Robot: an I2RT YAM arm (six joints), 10 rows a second.
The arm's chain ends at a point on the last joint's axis. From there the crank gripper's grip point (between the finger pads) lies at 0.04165 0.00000 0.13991 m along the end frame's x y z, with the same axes.
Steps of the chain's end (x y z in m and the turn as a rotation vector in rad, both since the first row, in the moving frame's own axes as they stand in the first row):
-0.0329 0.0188 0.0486 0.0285 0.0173 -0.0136
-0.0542 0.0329 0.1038 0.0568 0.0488 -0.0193
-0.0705 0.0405 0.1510 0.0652 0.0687 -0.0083
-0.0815 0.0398 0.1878 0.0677 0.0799 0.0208
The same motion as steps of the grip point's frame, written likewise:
-0.0305 0.0142 0.0478 0.0285 0.0173 -0.0136
-0.0475 0.0241 0.1014 0.0568 0.0488 -0.0193
-0.0610 0.0311 0.1475 0.0652 0.0687 -0.0083
-0.0704 0.0314 0.1837 0.0677 0.0799 0.0208

